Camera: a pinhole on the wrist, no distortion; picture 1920 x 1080 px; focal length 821.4 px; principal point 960.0 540.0 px. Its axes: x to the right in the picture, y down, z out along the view. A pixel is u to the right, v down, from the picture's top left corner.
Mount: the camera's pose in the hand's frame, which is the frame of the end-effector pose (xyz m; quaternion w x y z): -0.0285 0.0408 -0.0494 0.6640 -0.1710 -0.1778 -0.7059
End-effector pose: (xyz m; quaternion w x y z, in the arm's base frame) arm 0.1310 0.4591 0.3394 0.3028 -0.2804 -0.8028 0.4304
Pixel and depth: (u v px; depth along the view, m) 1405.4 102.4 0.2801
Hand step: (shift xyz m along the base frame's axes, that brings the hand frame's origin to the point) -0.0617 -0.2464 -0.2066
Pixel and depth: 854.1 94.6 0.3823
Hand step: 0.0171 -0.1668 -0.4109
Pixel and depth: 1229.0 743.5 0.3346
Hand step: -0.2310 -0.0733 -0.2074
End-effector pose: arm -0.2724 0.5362 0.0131 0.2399 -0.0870 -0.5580 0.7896
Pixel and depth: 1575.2 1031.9 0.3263
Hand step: -0.2710 -0.2205 0.1759
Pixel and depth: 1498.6 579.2 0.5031
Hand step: -0.2017 -0.4701 0.2050
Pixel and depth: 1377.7 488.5 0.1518
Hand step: -0.0255 -0.1332 -0.0045
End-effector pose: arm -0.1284 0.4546 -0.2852 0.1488 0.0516 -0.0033 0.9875
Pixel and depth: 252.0 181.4 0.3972
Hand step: 0.0245 -0.5718 0.1175
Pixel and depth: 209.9 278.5 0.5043
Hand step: -0.0365 -0.7139 0.1587
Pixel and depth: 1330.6 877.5 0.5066
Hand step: -0.1295 -0.0298 0.5249
